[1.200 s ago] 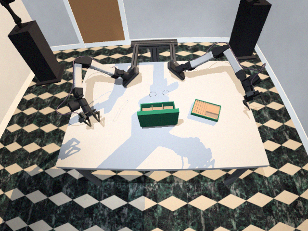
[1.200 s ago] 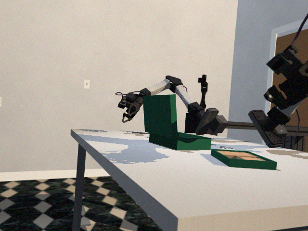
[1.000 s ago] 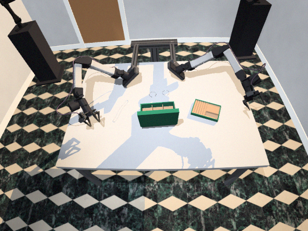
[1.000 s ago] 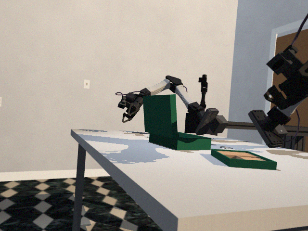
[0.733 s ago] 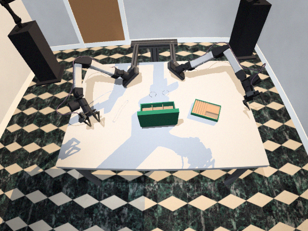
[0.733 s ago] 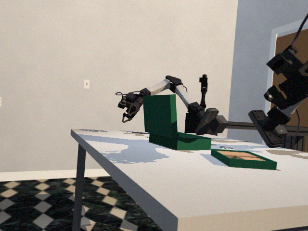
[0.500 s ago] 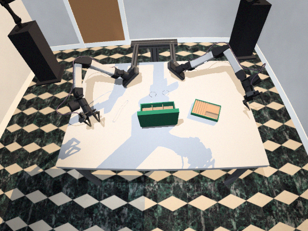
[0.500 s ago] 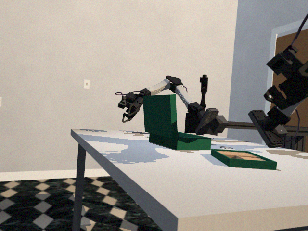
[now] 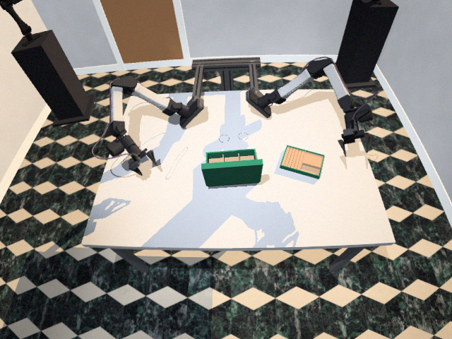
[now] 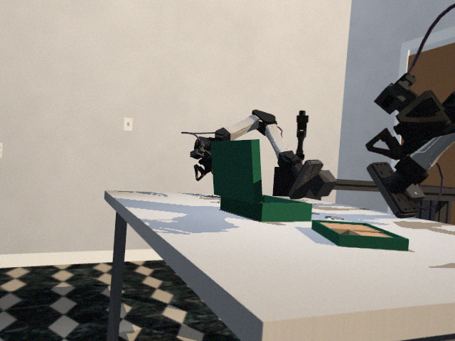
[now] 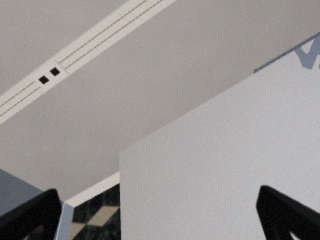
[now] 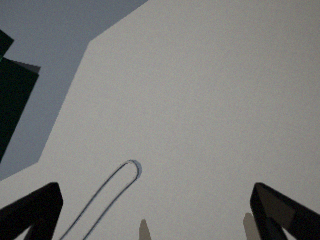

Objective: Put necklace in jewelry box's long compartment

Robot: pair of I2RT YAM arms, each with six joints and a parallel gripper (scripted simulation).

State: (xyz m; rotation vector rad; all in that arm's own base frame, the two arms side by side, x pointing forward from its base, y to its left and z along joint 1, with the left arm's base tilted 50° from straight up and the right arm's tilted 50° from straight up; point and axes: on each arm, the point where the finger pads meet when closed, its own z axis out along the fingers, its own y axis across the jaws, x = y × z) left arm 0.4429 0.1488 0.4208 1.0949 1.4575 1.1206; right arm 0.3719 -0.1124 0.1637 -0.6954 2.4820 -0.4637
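Now: left hand 140 mm past the green jewelry box, 550 mm to the left of it and 120 mm above it. From my left hand the other things lie so: shallow green tray: 150 mm behind, 170 mm to the right, 230 mm below.
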